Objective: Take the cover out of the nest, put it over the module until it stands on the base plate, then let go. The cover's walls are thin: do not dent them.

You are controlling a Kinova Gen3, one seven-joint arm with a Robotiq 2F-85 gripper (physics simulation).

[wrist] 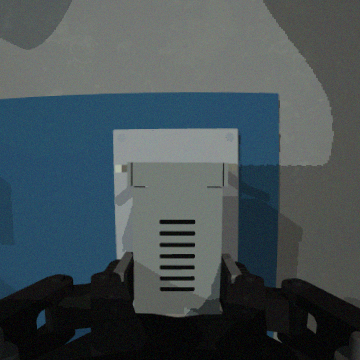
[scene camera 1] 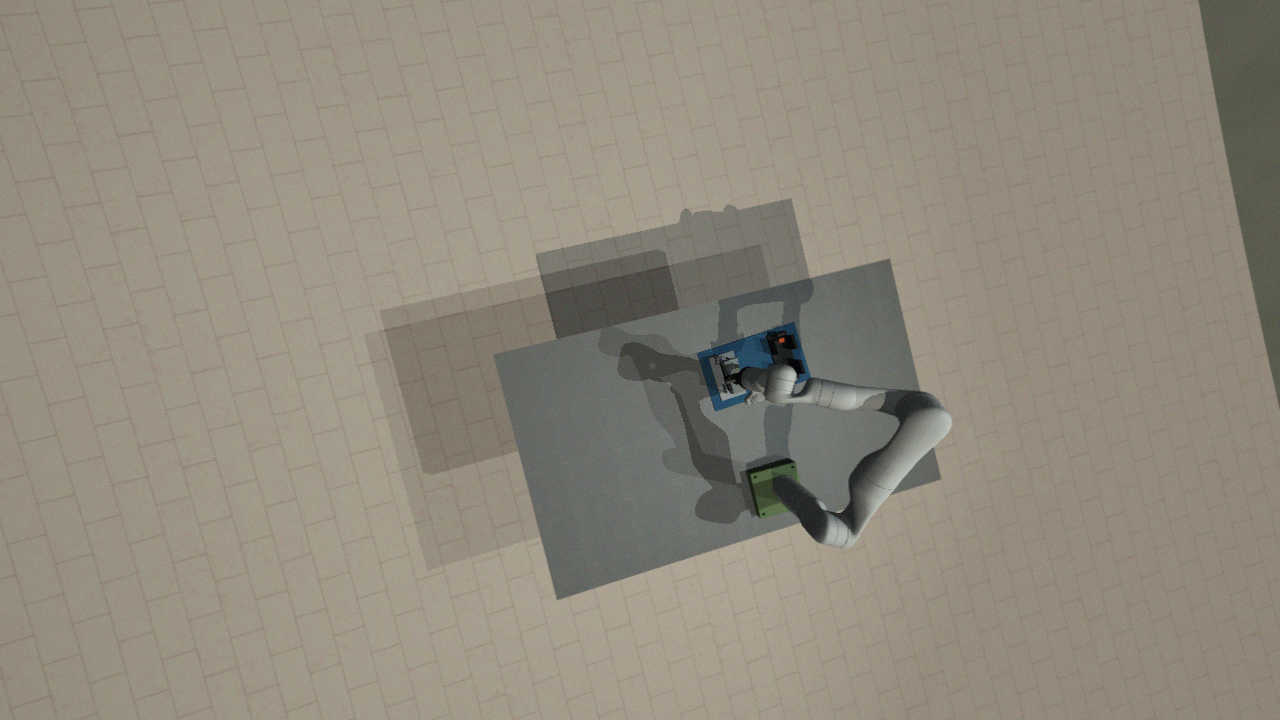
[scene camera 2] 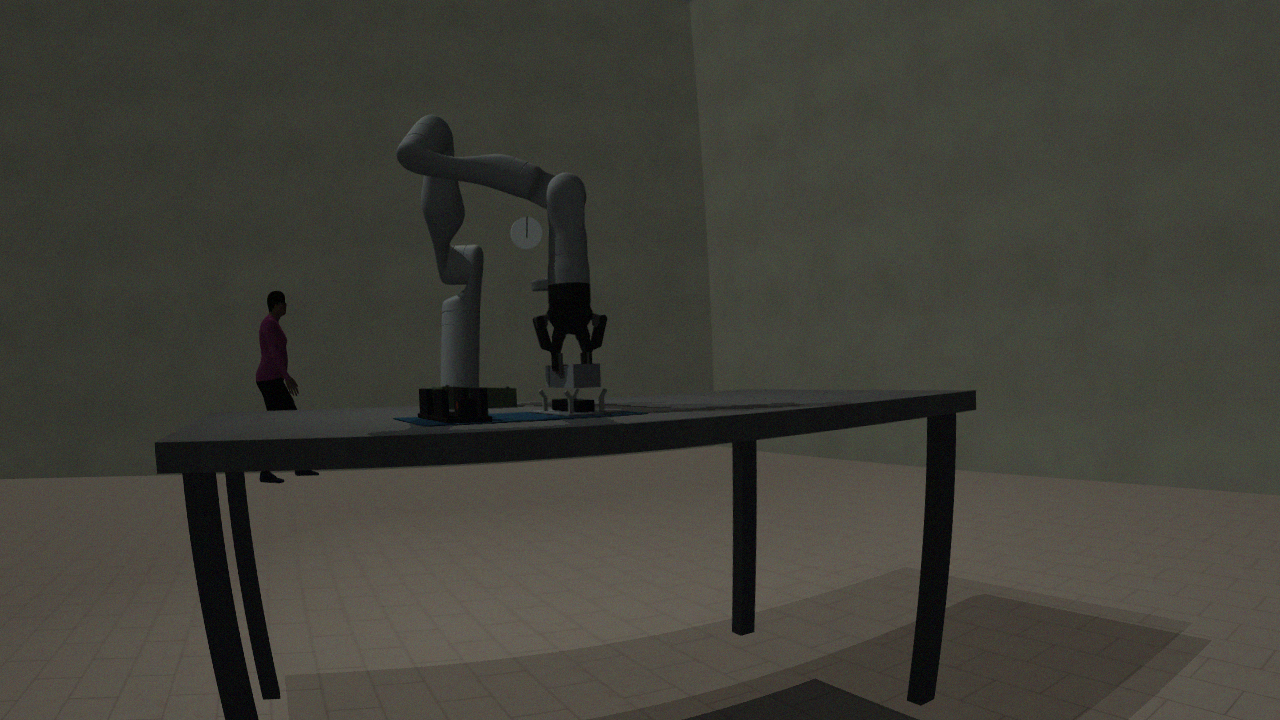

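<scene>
My gripper is shut on the pale grey cover, which has black slots in its top. The cover looks level in scene camera 2. It hangs over the module, a low dark block, with its lower edge close above the tips of the pale guide posts. The white base plate lies under it. In the wrist view the cover hides the module. The black nest stands apart from the cover, with an orange spot on it.
The blue mat lies under the base plate and nest on the grey table. A green block is at the arm's base. A person stands beyond the table.
</scene>
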